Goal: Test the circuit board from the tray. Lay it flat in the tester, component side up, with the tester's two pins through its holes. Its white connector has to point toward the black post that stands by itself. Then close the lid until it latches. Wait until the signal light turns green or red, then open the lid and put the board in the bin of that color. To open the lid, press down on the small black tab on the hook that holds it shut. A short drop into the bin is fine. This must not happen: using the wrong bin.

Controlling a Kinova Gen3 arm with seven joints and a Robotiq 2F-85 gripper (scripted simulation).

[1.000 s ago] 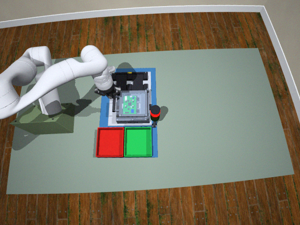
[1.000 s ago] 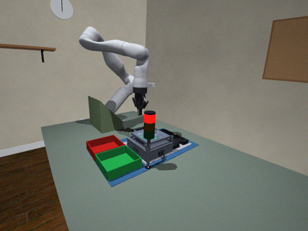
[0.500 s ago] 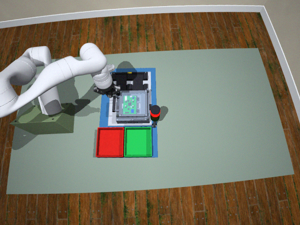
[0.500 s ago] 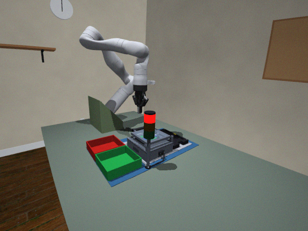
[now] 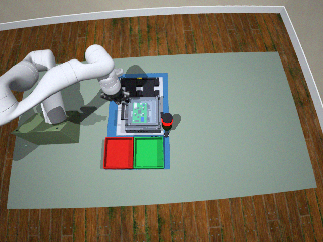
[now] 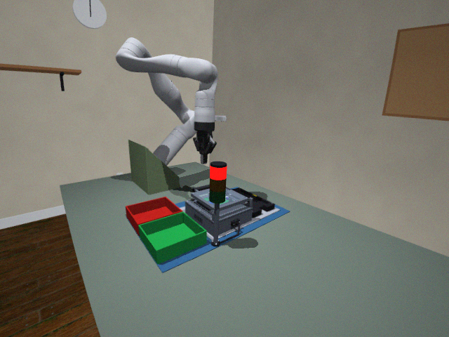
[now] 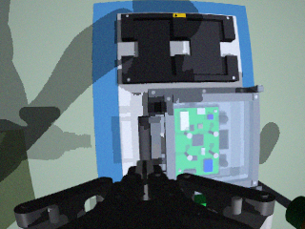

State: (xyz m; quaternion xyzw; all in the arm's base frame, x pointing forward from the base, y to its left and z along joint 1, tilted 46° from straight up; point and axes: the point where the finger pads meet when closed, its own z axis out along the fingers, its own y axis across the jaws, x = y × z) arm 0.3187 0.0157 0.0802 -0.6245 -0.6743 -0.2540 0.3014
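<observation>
Right now the black latch hook is 20 mm ahead of my hand, 60 mm to the left of it and 120 mm below it. Round my hand: nest (90 mm ahead, 10 mm to the left, 140 mm below); then green circuit board (80 mm ahead, 140 mm below); then clear lid (90 mm ahead, 120 mm below).
</observation>
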